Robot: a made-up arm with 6 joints. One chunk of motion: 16 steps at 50 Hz.
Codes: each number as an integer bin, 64 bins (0 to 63) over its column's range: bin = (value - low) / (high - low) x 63, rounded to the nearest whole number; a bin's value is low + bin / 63 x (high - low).
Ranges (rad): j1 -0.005..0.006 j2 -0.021..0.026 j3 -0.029..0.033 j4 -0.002..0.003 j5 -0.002..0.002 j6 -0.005..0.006
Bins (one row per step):
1: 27 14 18 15 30 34
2: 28 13 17 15 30 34
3: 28 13 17 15 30 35
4: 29 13 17 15 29 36
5: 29 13 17 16 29 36
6: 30 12 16 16 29 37
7: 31 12 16 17 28 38
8: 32 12 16 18 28 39
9: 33 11 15 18 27 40
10: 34 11 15 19 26 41
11: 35 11 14 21 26 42
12: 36 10 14 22 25 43
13: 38 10 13 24 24 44
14: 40 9 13 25 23 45
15: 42 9 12 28 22 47
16: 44 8 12 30 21 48
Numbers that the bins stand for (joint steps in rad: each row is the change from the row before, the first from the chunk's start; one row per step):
1: -0.00029 -0.01056 -0.01129 -0.00081 -0.00010 0.00094
2: -0.00011 -0.01130 -0.01227 -0.00081 -0.00010 0.00094
3: -0.00011 -0.01130 -0.01227 -0.00081 -0.00010 0.00111
4: 0.00006 -0.01130 -0.01227 -0.00081 -0.00016 0.00129
5: 0.00006 -0.01130 -0.01227 -0.00073 -0.00016 0.00129
6: 0.00024 -0.01205 -0.01325 -0.00073 -0.00016 0.00146
7: 0.00041 -0.01205 -0.01325 -0.00065 -0.00022 0.00163
8: 0.00059 -0.01205 -0.01325 -0.00057 -0.00022 0.00181
9: 0.00076 -0.01279 -0.01424 -0.00057 -0.00029 0.00198
10: 0.00094 -0.01279 -0.01424 -0.00049 -0.00035 0.00216
11: 0.00111 -0.01279 -0.01522 -0.00033 -0.00035 0.00233
12: 0.00129 -0.01354 -0.01522 -0.00025 -0.00041 0.00251
13: 0.00163 -0.01354 -0.01621 -0.00010 -0.00048 0.00268
14: 0.00198 -0.01429 -0.01621 -0.00002 -0.00054 0.00286
15: 0.00233 -0.01429 -0.01719 0.00022 -0.00060 0.00321
16: 0.00268 -0.01503 -0.01719 0.00038 -0.00067 0.00338

